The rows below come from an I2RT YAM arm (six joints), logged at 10 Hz.
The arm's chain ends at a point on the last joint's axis. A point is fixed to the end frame.
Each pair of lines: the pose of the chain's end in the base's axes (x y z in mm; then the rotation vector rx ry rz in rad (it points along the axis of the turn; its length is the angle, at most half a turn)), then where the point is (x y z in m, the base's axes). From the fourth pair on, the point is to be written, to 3 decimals.
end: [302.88 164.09 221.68 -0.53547 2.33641 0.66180]
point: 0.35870 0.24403 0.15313
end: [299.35 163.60 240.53 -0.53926 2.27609 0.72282]
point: 0.35574 0.24846 0.17869
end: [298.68 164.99 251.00 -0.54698 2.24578 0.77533]
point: 0.35369 0.25354 0.19321
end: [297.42 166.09 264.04 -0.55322 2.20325 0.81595]
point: 0.352 0.258 0.211
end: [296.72 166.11 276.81 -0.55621 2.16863 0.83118]
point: 0.352 0.259 0.227
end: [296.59 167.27 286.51 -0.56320 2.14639 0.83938]
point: 0.352 0.261 0.239
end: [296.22 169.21 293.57 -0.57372 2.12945 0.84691]
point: 0.352 0.264 0.247
